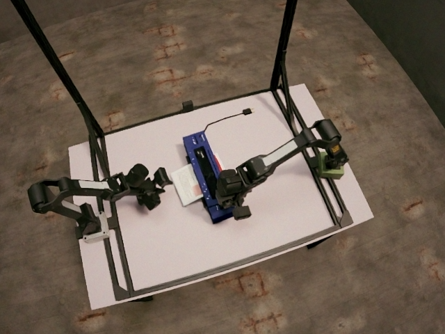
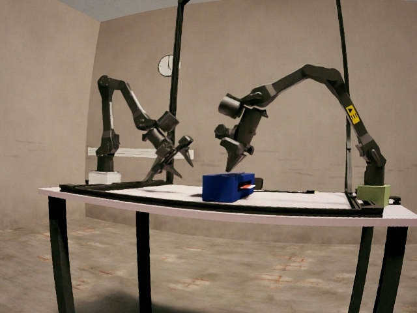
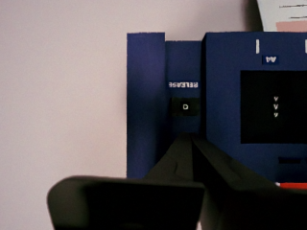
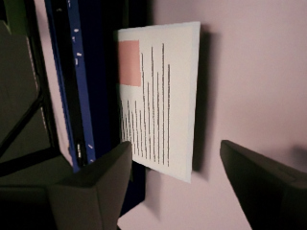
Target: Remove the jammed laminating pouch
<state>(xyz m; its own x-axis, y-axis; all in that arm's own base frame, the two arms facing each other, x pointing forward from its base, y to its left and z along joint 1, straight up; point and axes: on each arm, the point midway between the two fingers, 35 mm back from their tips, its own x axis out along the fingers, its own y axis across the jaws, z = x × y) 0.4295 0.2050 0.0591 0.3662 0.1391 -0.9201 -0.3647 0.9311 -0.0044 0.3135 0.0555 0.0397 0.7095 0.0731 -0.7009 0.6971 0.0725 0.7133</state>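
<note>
Right now my left hand is 3 cm to the left of the release key and 5 cm above it. Round my left hand: plug: 43 cm behind, 23 cm to the left, 12 cm below.
</note>
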